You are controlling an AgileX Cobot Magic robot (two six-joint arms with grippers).
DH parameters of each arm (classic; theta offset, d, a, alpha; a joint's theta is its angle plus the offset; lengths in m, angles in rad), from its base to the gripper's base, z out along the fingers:
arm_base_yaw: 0 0.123 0 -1.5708
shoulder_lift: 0.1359 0 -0.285 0
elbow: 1.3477 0 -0.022 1.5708
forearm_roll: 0 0.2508 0 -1.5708
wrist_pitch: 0 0 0.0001 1.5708
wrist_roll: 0 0.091 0 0
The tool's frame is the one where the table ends.
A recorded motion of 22 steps. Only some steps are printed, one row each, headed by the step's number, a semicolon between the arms.
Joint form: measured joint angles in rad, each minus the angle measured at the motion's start. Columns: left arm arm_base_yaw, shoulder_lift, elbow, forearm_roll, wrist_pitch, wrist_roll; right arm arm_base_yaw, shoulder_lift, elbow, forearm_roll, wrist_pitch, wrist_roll.
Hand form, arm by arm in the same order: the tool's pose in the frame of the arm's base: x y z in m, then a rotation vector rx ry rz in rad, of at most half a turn. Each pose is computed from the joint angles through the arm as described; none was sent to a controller.
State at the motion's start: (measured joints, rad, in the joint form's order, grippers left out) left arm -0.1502 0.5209 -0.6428 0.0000 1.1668 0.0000; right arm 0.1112 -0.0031 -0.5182 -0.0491 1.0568 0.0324
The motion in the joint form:
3: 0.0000 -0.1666 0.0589 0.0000 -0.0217 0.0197; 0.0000 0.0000 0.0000 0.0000 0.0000 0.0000
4: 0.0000 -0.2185 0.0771 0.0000 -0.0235 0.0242; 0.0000 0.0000 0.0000 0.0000 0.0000 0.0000
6: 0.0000 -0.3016 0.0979 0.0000 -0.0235 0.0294; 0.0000 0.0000 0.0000 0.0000 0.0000 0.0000
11: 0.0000 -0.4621 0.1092 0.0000 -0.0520 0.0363; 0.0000 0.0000 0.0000 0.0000 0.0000 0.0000
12: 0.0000 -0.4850 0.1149 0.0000 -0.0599 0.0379; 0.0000 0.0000 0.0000 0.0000 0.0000 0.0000
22: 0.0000 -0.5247 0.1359 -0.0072 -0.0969 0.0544; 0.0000 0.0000 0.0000 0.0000 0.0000 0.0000
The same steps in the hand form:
3: 0.0410 -0.0062 0.2891 0.2036 2.3913 -0.0609; -0.0069 -0.0047 0.2827 -0.0767 2.0168 0.0327
4: 0.0334 -0.0050 0.2858 0.2059 2.3555 -0.0610; -0.0069 -0.0047 0.2827 -0.0767 2.0168 0.0327
6: 0.0212 -0.0032 0.2821 0.2065 2.2928 -0.0621; -0.0069 -0.0047 0.2827 -0.0767 2.0168 0.0327
11: -0.0017 0.0003 0.2825 0.1978 2.1151 -0.0675; -0.0069 -0.0047 0.2827 -0.0767 2.0168 0.0327
12: -0.0043 0.0007 0.2815 0.1971 2.0899 -0.0677; -0.0069 -0.0047 0.2827 -0.0767 2.0168 0.0327
22: -0.0066 0.0004 0.2784 0.2091 2.0327 -0.0685; -0.0069 -0.0047 0.2827 -0.0767 2.0168 0.0327

